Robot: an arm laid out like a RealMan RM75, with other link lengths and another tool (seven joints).
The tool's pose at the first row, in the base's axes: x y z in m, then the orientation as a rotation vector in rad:
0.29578 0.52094 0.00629 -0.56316 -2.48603 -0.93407
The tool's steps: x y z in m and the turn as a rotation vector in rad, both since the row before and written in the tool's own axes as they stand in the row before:
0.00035 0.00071 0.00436 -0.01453 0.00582 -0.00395
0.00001 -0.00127 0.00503 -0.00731 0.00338 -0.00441
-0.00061 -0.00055 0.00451 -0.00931 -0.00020 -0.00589
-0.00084 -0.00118 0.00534 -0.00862 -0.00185 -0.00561
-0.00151 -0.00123 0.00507 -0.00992 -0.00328 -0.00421
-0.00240 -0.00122 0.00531 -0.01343 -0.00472 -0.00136
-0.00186 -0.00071 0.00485 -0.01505 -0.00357 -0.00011
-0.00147 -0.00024 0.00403 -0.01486 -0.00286 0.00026
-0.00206 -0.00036 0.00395 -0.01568 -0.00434 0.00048
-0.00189 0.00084 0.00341 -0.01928 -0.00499 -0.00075
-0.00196 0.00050 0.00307 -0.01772 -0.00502 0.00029
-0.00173 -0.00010 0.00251 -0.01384 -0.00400 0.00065
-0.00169 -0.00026 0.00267 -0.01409 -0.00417 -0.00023
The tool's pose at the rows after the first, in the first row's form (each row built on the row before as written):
0.29479 0.52451 0.00385 -0.55965 -2.47796 -0.95467
0.29293 0.52716 -0.00020 -0.55472 -2.47467 -0.96596
0.29208 0.52984 -0.00382 -0.55086 -2.47452 -0.98021
0.29094 0.53267 -0.00843 -0.54812 -2.47587 -0.99340
0.29043 0.53518 -0.01322 -0.54833 -2.47722 -1.00770
0.29066 0.53772 -0.01860 -0.55392 -2.47697 -1.02542
0.29085 0.54042 -0.02309 -0.56075 -2.47433 -1.04481
0.29116 0.54294 -0.02656 -0.56749 -2.47082 -1.06384
0.29196 0.54524 -0.03031 -0.57572 -2.46799 -1.08381
0.29337 0.54794 -0.03289 -0.58402 -2.46474 -1.10891
0.29478 0.55018 -0.03545 -0.59309 -2.46137 -1.13161
0.29581 0.55169 -0.03789 -0.60072 -2.45843 -1.14918
0.29673 0.55326 -0.04049 -0.60752 -2.45590 -1.16742

